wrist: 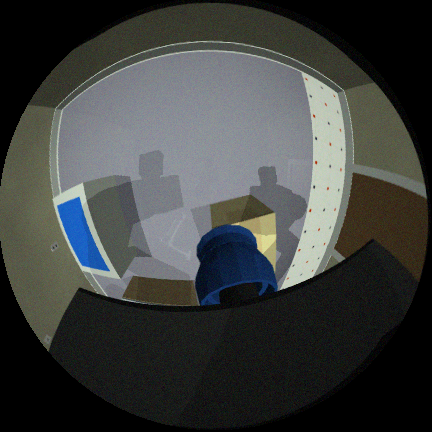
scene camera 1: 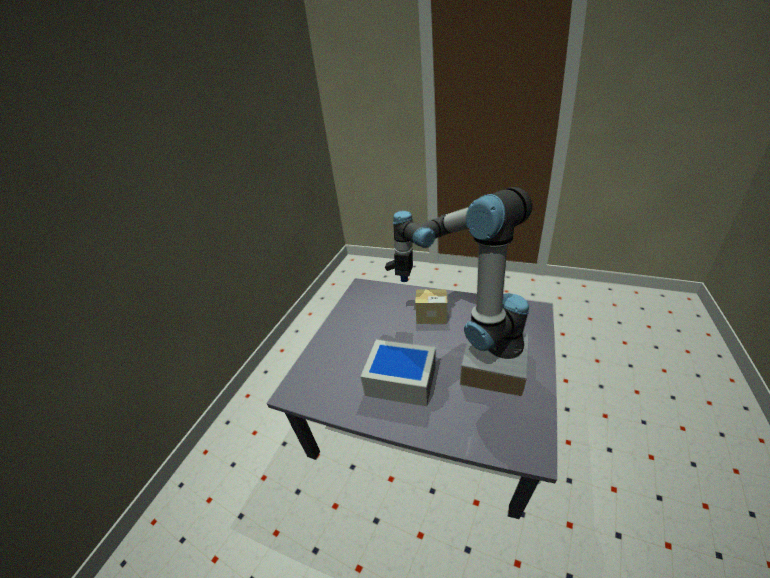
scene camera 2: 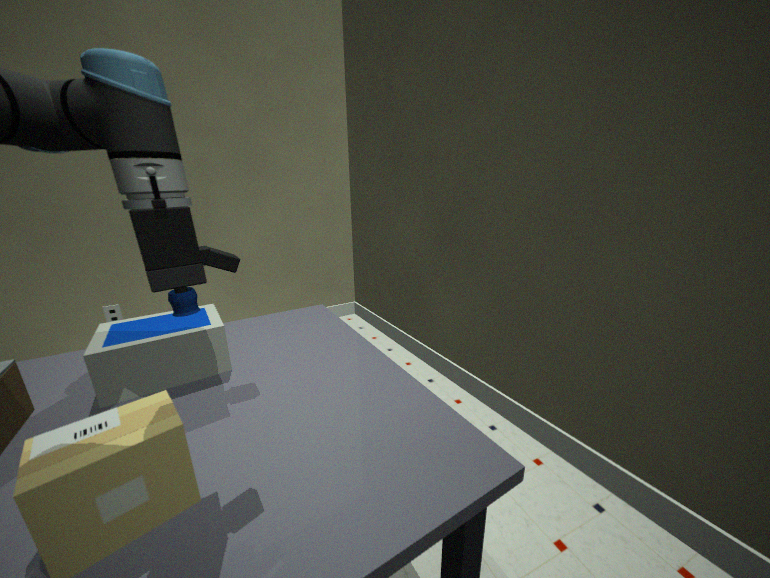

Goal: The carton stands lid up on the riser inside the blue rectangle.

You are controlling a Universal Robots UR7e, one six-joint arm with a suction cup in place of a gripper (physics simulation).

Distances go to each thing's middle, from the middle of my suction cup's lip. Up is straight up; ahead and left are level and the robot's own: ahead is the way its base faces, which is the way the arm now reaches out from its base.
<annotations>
Right now the tan carton point(scene camera 2: 85, 490) is 110 mm behind my suction cup, 60 mm to the right of it and 200 mm below it. Also, from my suction cup: riser point(scene camera 2: 126, 359): 60 mm behind, 360 mm to the left, 200 mm below.
</annotations>
